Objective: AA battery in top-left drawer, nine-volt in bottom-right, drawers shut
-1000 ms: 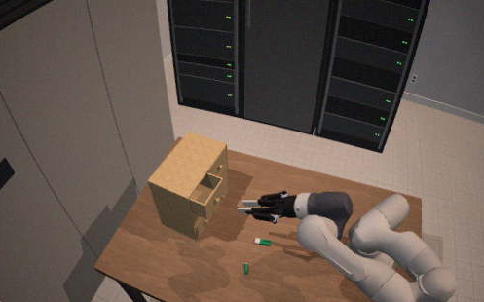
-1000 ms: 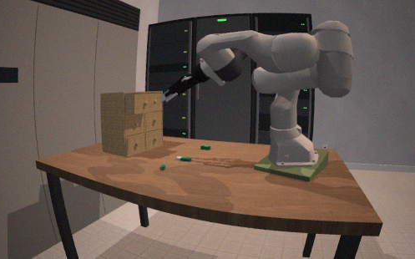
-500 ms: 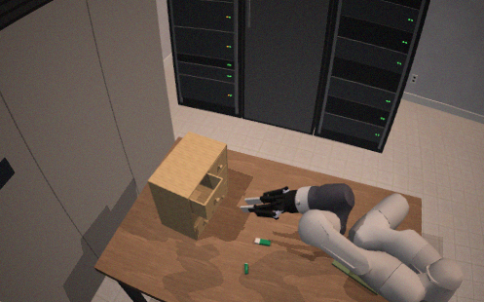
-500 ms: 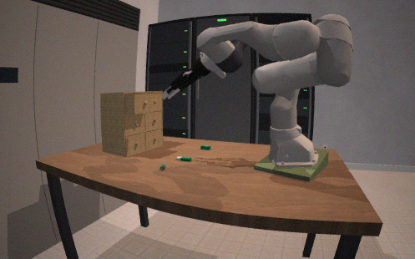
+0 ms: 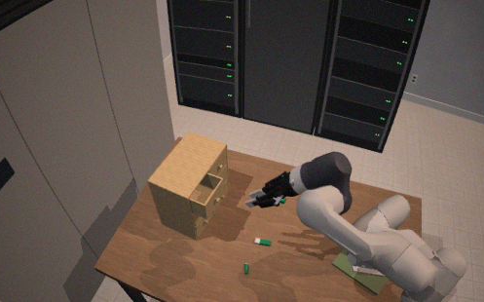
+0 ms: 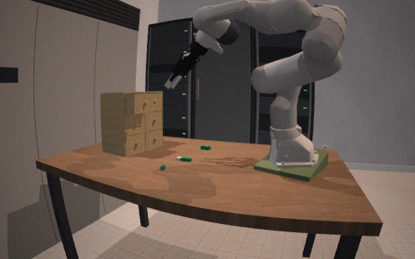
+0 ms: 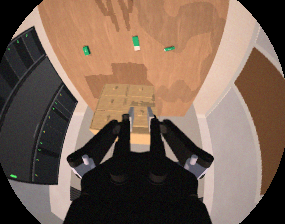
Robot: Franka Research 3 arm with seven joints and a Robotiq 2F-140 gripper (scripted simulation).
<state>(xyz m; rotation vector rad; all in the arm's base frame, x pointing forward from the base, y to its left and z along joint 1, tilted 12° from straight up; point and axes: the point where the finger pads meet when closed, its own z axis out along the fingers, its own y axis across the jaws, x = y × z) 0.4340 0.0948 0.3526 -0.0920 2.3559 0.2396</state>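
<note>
Right now my hand is 340 mm above the AA battery, 110 mm to the right of it and 30 mm past it. From my hand the other things lie so: white-and-green cylinder (340 mm below, 40 mm to the right, 20 mm behind); nine-volt battery (340 mm below, 280 mm to the right, 20 mm ahead).
</note>
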